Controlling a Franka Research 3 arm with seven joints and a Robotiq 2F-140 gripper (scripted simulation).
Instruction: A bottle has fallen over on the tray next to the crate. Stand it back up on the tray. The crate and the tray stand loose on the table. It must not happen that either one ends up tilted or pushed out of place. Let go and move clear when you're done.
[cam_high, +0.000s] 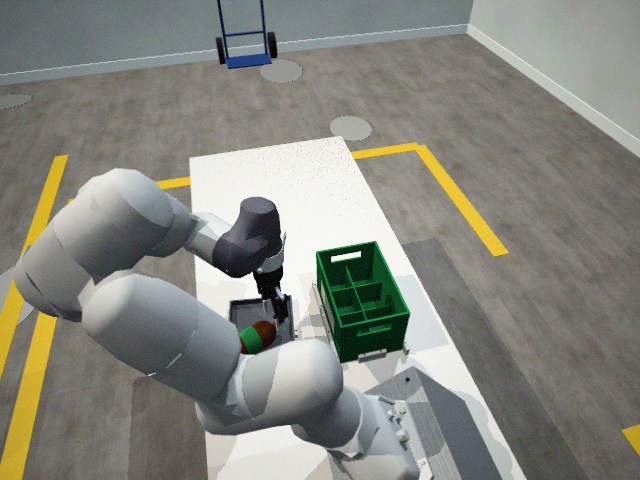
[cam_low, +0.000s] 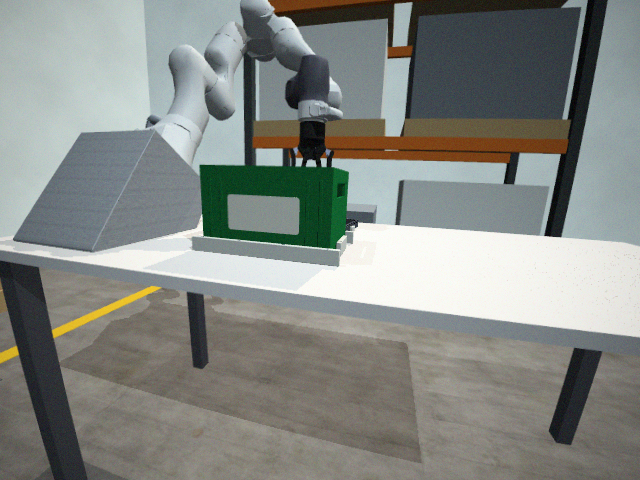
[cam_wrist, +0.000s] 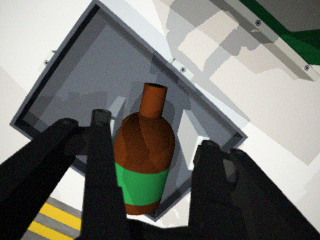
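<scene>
My gripper is now 60 mm above the brown bottle, 50 mm to the right of it and 10 mm past it. Also, from my hand: grey tray (90 mm below, 40 mm to the left, 10 mm ahead); then green crate (240 mm to the right, 30 mm behind, 20 mm below).
</scene>
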